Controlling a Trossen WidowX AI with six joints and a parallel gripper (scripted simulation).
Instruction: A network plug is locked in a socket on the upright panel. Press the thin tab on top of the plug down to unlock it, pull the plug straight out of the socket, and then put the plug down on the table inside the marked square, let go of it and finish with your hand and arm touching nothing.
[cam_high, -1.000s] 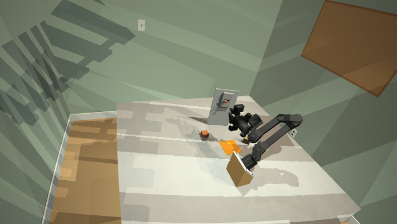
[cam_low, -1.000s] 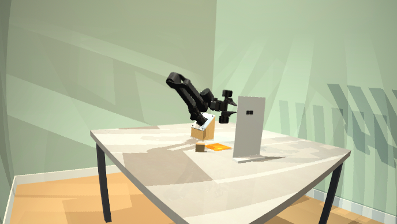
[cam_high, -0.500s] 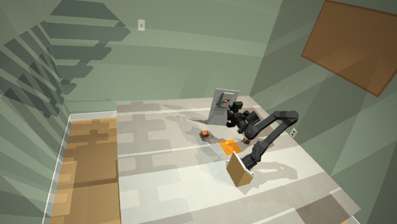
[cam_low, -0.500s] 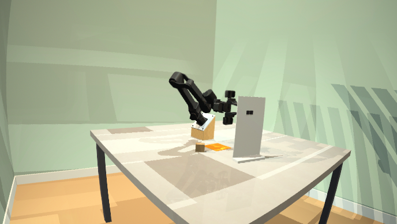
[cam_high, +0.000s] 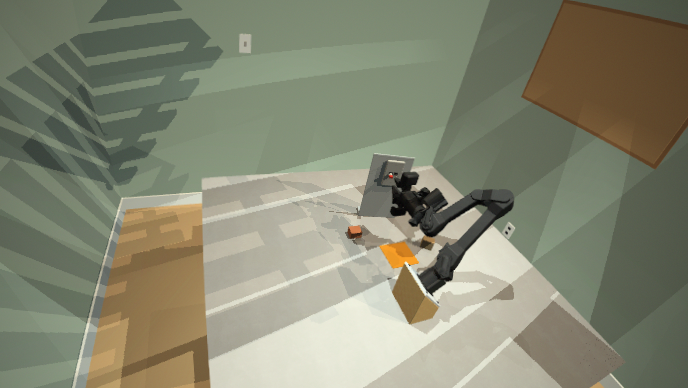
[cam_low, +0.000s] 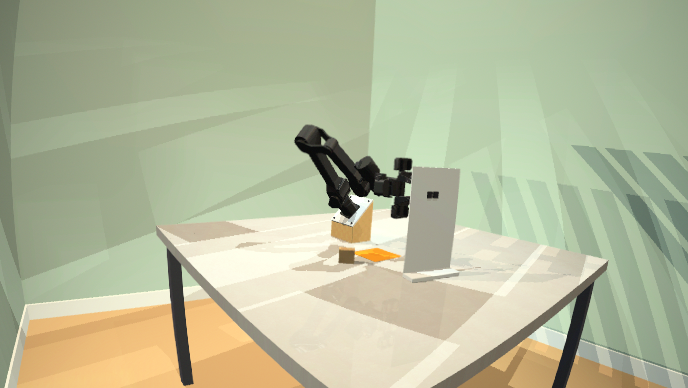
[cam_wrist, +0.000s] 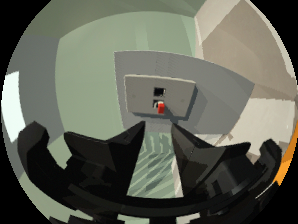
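The red network plug is 5 cm ahead of my gripper tip. Round my gripper tip: orange marked square 23 cm below, 16 cm behind, 3 cm to the right; then grey upright panel 9 cm below, 7 cm ahead, 1 cm to the right.
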